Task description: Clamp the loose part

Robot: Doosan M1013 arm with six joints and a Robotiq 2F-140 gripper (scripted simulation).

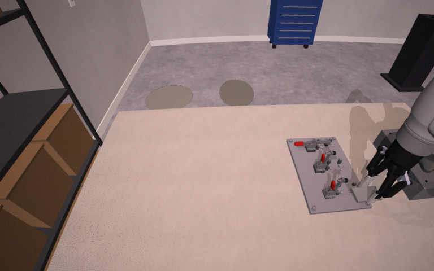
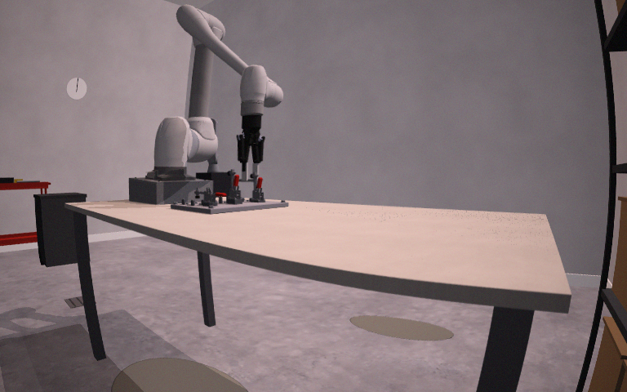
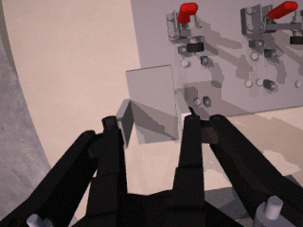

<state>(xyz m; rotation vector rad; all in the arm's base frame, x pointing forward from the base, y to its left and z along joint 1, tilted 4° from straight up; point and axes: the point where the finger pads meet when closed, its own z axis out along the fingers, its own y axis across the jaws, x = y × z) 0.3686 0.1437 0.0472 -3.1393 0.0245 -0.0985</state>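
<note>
Now: the grey fixture plate 16 cm to the right of my hand, 11 cm below it and 6 cm ahead of it. From my hand the other things lie so: loose part: 3 cm below; toggle clamp: 27 cm to the right, 8 cm ahead, 7 cm below.
</note>
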